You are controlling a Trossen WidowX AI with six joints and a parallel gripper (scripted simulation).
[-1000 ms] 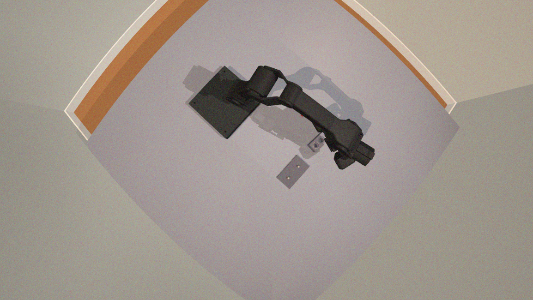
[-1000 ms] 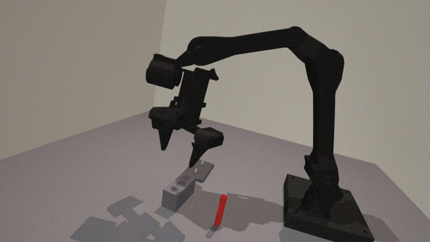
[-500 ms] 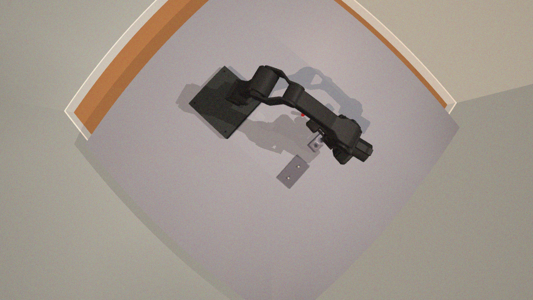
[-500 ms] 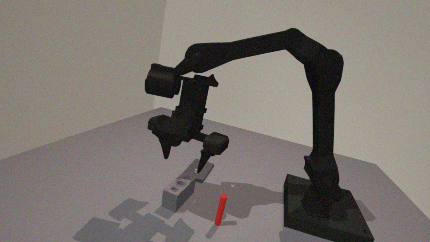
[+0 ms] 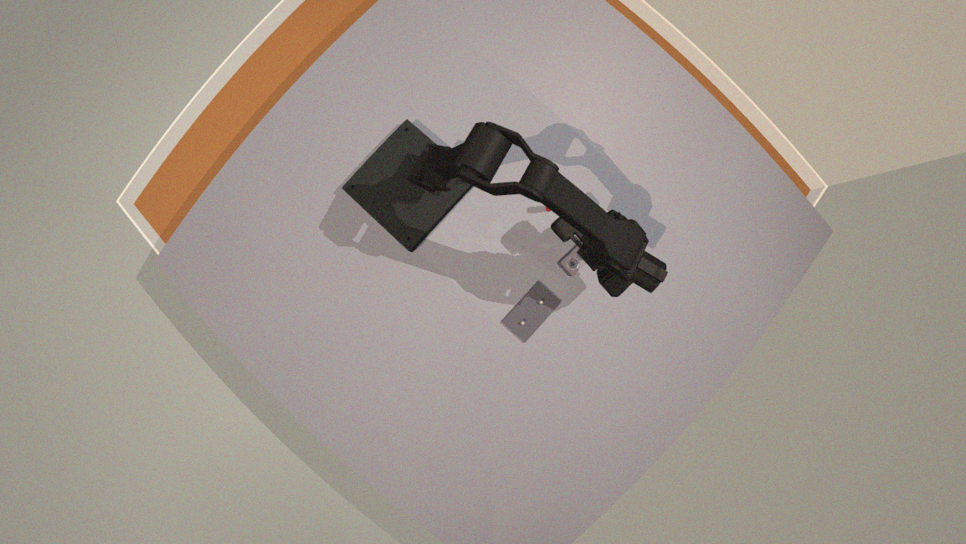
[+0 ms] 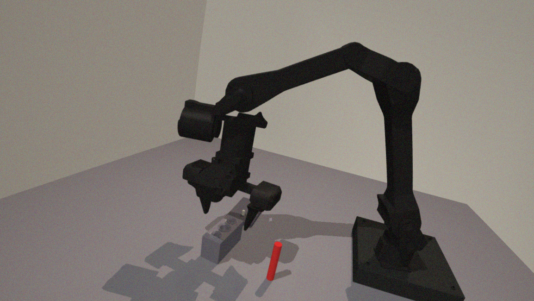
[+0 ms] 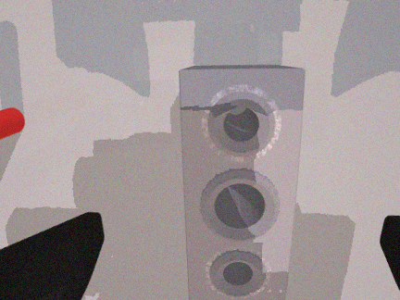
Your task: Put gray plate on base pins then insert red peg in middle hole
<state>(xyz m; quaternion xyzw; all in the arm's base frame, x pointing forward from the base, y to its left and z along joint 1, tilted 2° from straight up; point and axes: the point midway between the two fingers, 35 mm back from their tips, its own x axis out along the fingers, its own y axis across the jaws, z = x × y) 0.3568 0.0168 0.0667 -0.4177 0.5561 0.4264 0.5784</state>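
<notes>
Right now the gray plate is 30 mm below my gripper tip. The rest, counted from my gripper tip: base: 160 mm to the right, 60 mm below, 30 mm behind; then red peg: 110 mm behind, 60 mm to the left, 30 mm below.
</notes>
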